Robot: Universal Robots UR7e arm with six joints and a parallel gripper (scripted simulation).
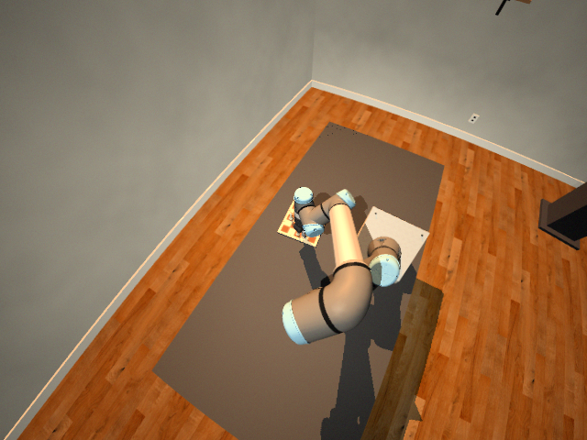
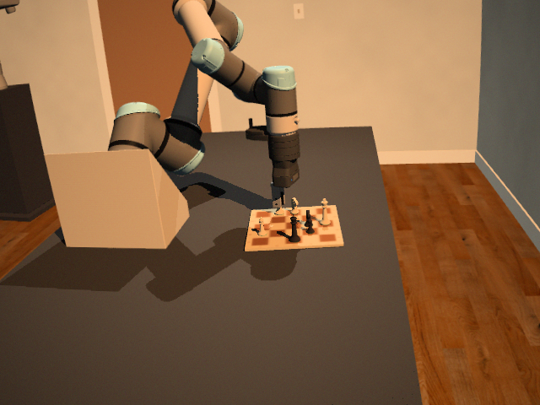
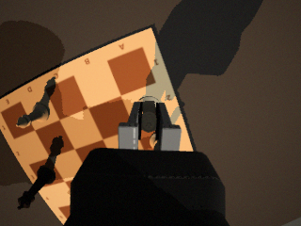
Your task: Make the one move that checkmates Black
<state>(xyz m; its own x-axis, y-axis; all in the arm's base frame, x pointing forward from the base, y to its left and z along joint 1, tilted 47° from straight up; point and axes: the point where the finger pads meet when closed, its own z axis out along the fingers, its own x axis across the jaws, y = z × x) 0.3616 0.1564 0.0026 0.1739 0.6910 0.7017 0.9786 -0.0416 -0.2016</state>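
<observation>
My gripper is now 40 mm short of the white knight, 10 mm to the right of it and 20 mm above it. From my hand the other things lie so: board 50 mm ahead, 70 mm to the right, 40 mm below; white pawn 10 mm behind, 120 mm to the right, 20 mm below; white queen 130 mm ahead, 50 mm to the right, 10 mm below.
</observation>
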